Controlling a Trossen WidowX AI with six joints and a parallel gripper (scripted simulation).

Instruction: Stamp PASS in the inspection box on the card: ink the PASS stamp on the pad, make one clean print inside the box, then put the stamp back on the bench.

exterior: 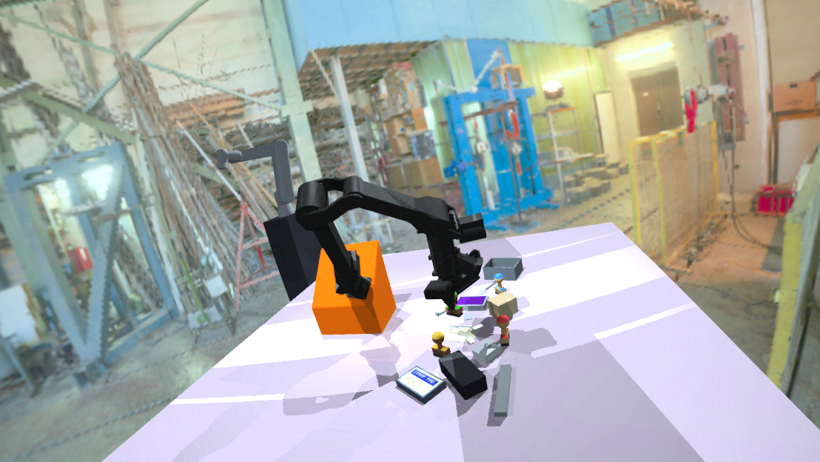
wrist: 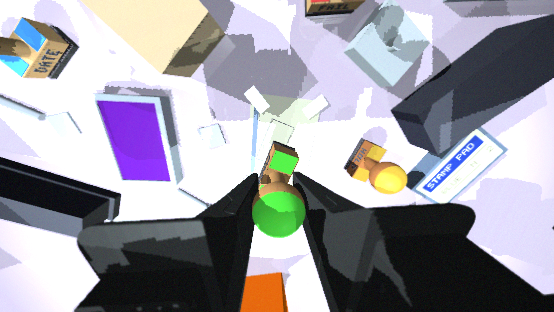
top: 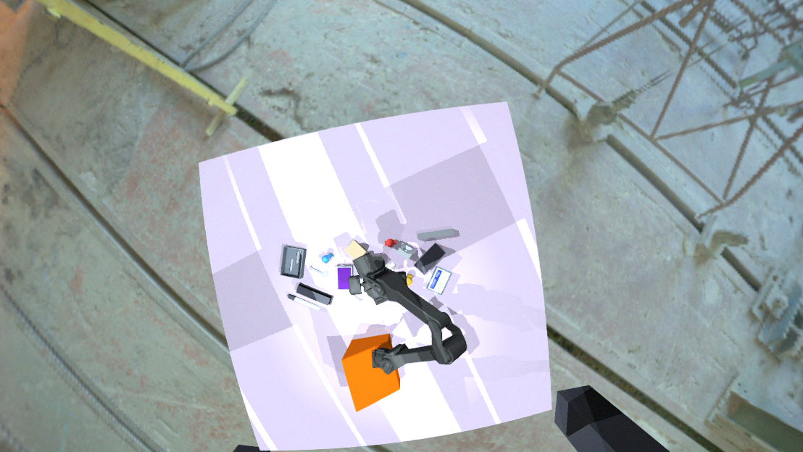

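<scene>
Right now the red-knobbed stamp is 130 mm ahead of my gripper tip, 50 mm below it and 40 mm to the right of it. From my gripper tip the other things lie so: yellow-knobbed stamp: 100 mm to the right, 50 mm below, 10 mm behind; then card: 80 mm below, 10 mm to the right; then green-knobbed stamp: right at my gripper tip.
</scene>
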